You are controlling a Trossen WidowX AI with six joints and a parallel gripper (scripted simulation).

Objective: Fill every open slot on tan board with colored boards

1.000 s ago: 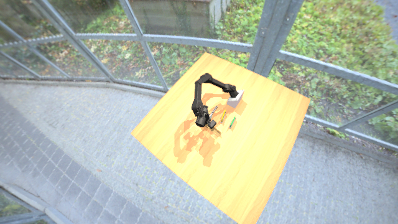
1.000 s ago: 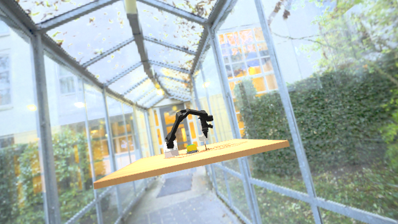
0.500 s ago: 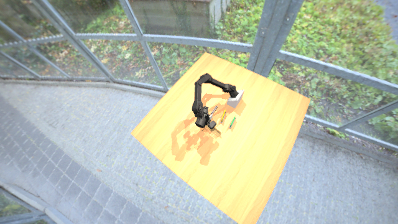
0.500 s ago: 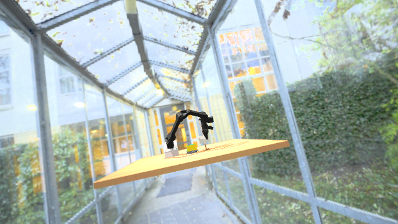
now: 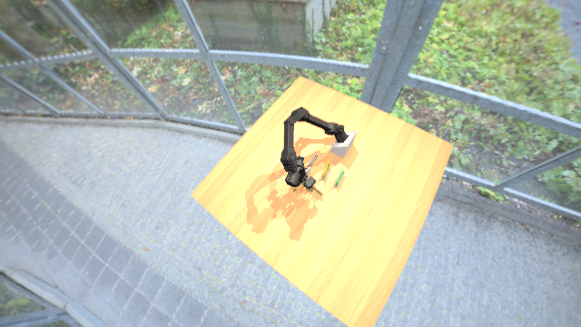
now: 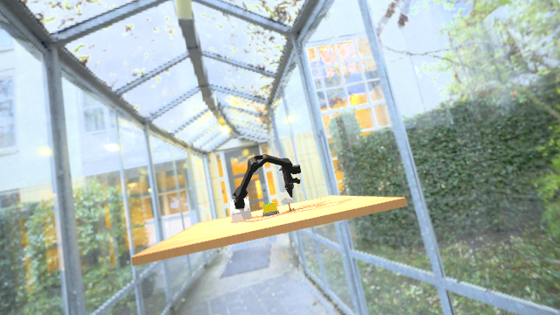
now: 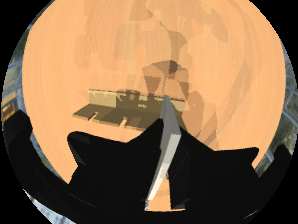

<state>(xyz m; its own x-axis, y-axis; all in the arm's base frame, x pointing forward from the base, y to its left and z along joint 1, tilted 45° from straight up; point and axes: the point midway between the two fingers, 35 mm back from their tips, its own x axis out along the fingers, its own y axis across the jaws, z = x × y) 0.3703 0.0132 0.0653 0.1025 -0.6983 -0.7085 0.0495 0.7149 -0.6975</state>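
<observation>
Right now the tan board is 30 mm behind my gripper tip, 50 mm to the left of it and 60 mm below it. The rest, counted from my gripper tip: green board (180 mm behind, 160 mm to the left, 60 mm below); then grey board (30 mm behind); then yellow board (170 mm behind, 60 mm to the left, 60 mm below).
</observation>
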